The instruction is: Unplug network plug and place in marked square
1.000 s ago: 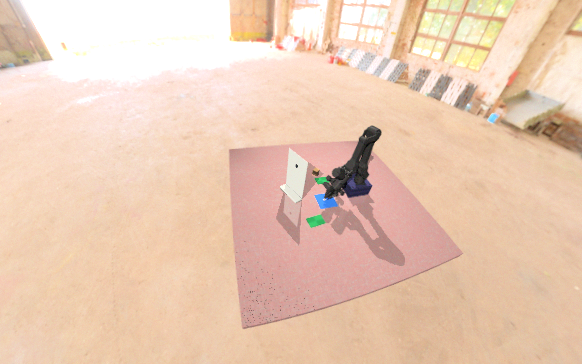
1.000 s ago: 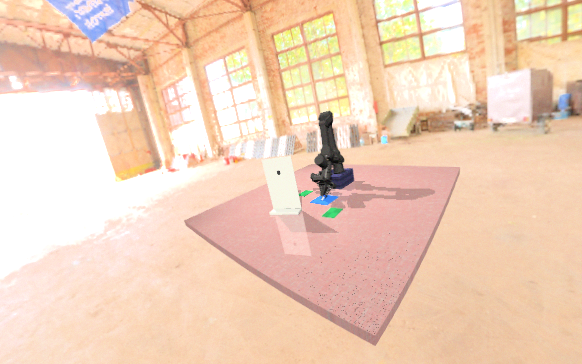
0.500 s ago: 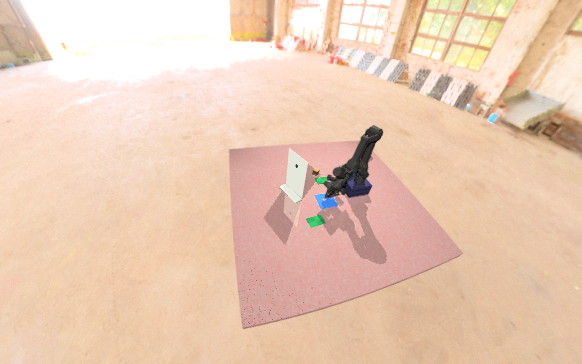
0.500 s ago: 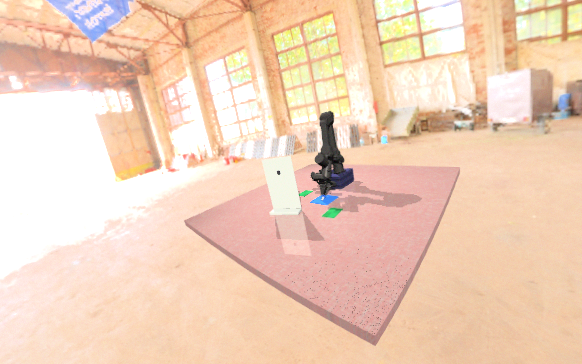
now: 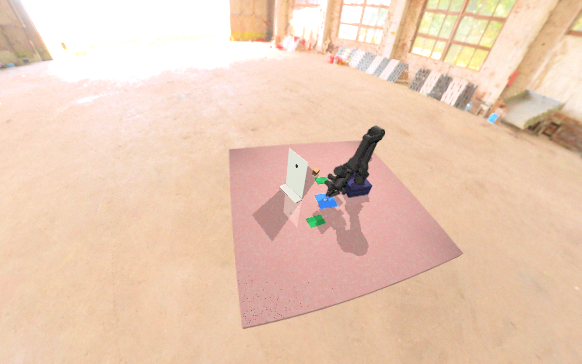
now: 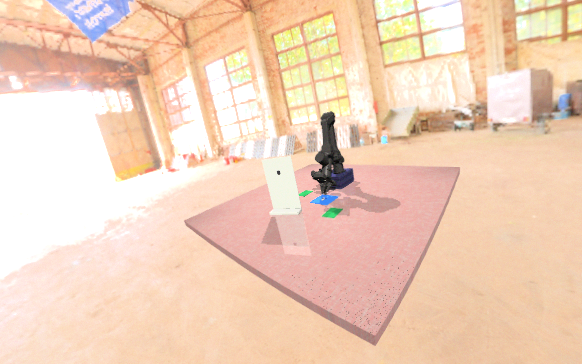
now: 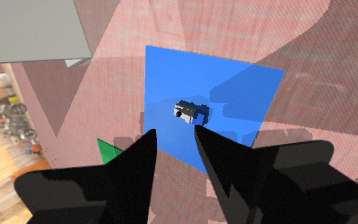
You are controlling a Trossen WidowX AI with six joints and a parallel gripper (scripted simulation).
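Now: gripper tip 20 mm above the network plug. The rest, counted from my gripper tip: blue square: 30 mm below; then white upright panel: 210 mm ahead, 100 mm above, 70 mm to the right.
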